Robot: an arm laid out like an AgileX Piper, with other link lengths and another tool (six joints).
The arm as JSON. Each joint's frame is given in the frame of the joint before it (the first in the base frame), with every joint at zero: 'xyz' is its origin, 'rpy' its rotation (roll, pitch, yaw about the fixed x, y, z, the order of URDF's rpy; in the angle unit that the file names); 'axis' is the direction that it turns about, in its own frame. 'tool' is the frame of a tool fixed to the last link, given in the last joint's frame.
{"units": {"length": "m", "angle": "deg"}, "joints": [
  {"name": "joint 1", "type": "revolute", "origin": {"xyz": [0.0, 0.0, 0.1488], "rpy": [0.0, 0.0, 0.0]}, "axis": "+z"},
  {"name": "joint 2", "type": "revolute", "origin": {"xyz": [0.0, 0.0, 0.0], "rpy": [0.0, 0.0, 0.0]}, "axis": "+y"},
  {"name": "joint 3", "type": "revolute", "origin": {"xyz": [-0.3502, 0.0, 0.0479], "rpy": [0.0, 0.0, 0.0]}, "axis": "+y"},
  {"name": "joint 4", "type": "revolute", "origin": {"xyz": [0.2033, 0.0, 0.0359], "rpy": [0.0, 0.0, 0.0]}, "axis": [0.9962, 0.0, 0.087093]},
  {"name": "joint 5", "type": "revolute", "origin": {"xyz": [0.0, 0.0, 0.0], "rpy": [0.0, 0.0, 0.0]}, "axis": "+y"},
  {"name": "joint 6", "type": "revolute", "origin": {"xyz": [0.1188, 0.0, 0.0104], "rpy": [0.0, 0.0, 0.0]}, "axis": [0.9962, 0.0, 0.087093]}
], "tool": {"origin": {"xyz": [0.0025, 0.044, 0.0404], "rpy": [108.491, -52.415, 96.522]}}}
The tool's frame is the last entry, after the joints.
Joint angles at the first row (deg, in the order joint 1, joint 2, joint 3, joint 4, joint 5, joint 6):
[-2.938, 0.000, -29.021, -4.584, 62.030, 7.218]
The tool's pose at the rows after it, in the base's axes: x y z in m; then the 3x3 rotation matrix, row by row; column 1 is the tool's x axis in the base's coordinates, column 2 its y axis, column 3 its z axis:
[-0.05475, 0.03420, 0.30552], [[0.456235, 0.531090, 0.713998], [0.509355, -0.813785, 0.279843], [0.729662, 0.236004, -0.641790]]
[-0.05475, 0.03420, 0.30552], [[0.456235, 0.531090, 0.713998], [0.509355, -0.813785, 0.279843], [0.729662, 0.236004, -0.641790]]
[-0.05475, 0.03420, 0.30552], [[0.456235, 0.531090, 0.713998], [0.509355, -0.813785, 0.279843], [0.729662, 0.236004, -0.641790]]
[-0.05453, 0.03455, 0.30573], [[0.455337, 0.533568, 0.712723], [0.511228, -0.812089, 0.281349], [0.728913, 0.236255, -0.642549]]
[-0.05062, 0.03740, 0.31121], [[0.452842, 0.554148, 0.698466], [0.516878, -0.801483, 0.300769], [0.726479, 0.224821, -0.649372]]
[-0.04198, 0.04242, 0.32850], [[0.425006, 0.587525, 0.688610], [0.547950, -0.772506, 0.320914], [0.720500, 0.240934, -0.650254]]
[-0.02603, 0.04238, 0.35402], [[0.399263, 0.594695, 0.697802], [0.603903, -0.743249, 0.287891], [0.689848, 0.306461, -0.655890]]
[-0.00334, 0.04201, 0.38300], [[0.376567, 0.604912, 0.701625], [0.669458, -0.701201, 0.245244], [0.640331, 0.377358, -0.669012]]
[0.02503, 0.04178, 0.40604], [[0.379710, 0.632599, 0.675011], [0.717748, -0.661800, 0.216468], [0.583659, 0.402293, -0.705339]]
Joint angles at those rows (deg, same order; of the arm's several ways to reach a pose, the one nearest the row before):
[-2.936, 0.000, -29.021, -4.585, 62.029, 7.220]
[-2.936, 0.000, -29.021, -4.585, 62.029, 7.220]
[-2.936, 0.000, -29.021, -4.585, 62.029, 7.220]
[-2.937, 0.099, -29.021, -4.451, 61.958, 7.042]
[-2.937, 1.882, -29.420, -3.046, 61.230, 6.084]
[-2.938, 5.814, -31.021, -1.027, 58.418, 3.151]
[-2.938, 11.555, -33.746, -2.201, 53.853, -0.001]
[-2.936, 18.666, -37.542, -3.767, 49.316, -3.771]
[-2.938, 26.396, -41.624, -4.573, 47.068, -7.103]

